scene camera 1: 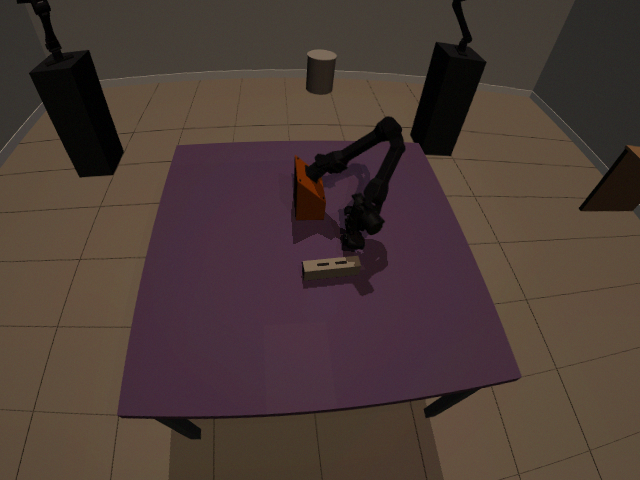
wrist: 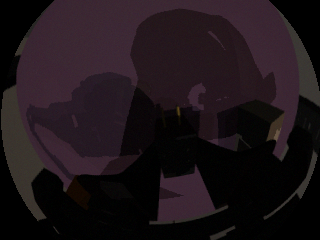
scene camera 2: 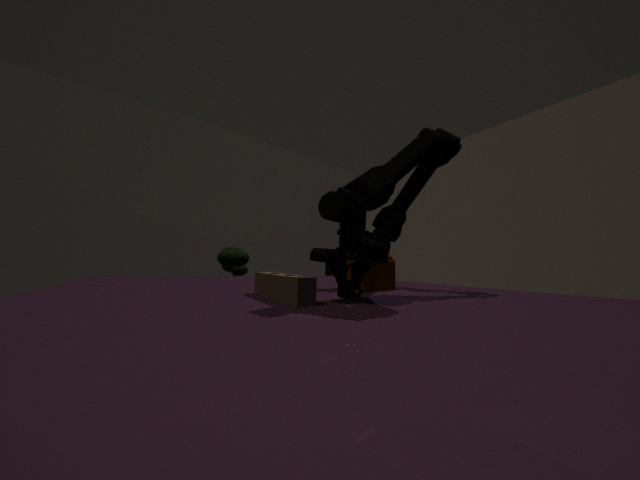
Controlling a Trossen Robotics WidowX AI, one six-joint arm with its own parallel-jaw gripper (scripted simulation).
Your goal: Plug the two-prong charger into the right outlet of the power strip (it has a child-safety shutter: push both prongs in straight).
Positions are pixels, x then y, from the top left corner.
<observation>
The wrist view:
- my gripper: 173, 140
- dark two-prong charger: 175, 139, held by my gripper
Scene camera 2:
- my gripper: 348, 293
</observation>
